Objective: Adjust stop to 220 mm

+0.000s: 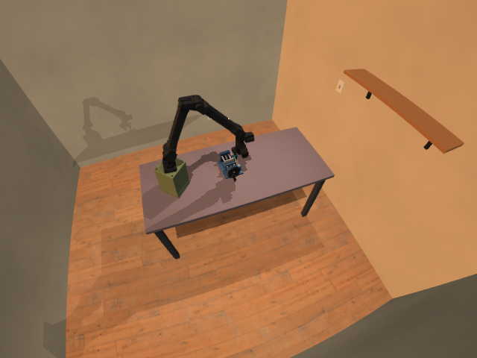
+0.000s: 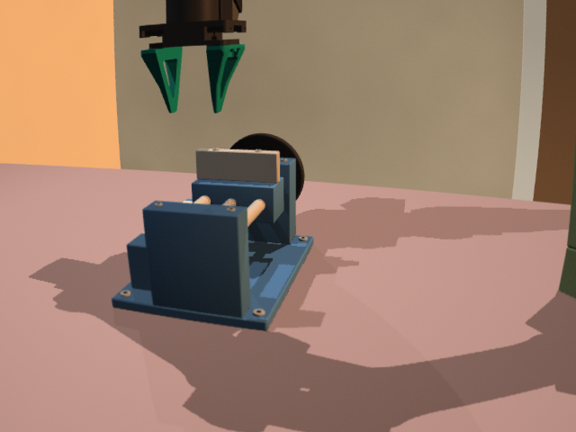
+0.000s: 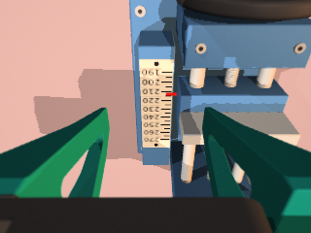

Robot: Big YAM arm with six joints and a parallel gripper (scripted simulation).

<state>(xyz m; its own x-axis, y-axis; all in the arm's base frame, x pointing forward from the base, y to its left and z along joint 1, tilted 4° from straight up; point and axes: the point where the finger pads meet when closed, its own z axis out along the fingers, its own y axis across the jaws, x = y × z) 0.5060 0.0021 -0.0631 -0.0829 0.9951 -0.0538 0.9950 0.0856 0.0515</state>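
Now: hand 70 mm past the black crank handle, 80 mm to the left of it and 120 mm above it. From my hand the other things lie so: grey stop plate: 50 mm behind, 40 mm to the left, 70 mm below.
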